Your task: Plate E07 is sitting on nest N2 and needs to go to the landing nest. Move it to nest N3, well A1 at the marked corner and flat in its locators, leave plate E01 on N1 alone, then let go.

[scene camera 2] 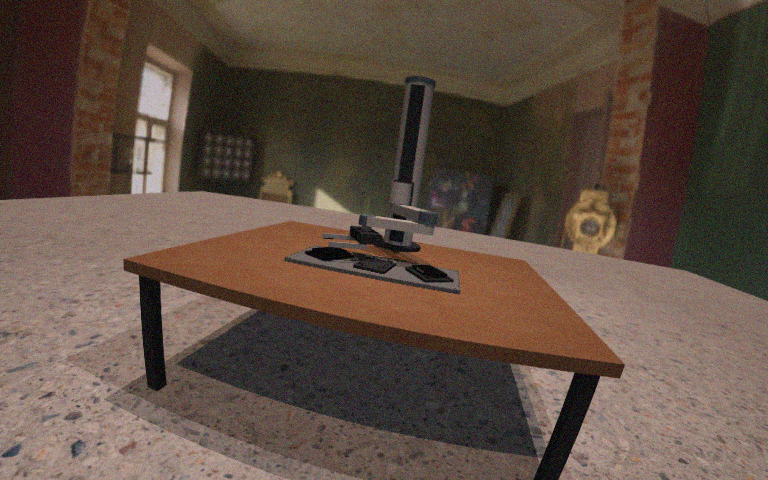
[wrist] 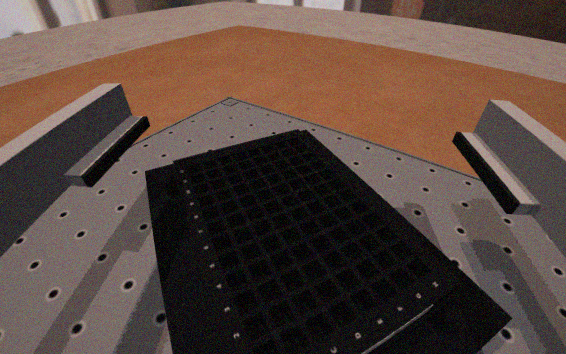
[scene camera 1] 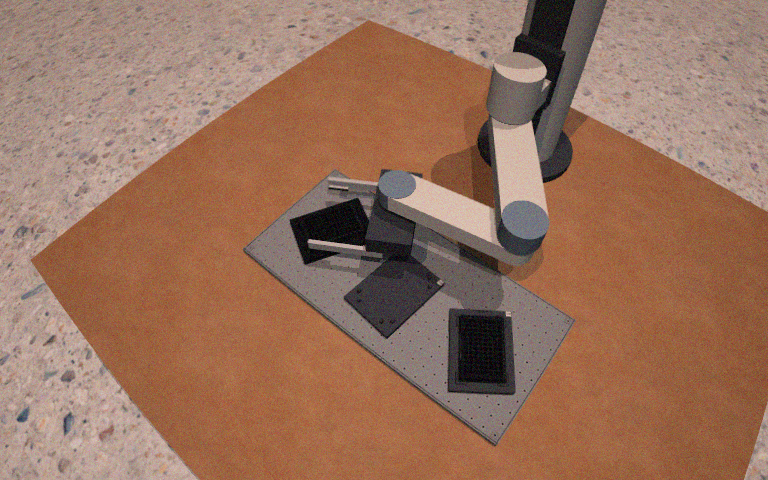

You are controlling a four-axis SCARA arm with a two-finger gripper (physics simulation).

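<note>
A dark well plate, apparently E07, lies on the left nest. In the wrist view it sits turned relative to the fingers; its numbered and lettered edges meet beyond the bottom edge. My gripper is open and empty above it, with one finger to each side. The bare middle nest, apparently N3, shows small locators and a white corner mark. Another plate, apparently E01, lies on the right nest. No plate name is readable.
The nests stand on a grey perforated board on the brown table. The arm's forearm reaches over the board's back edge from the column behind.
</note>
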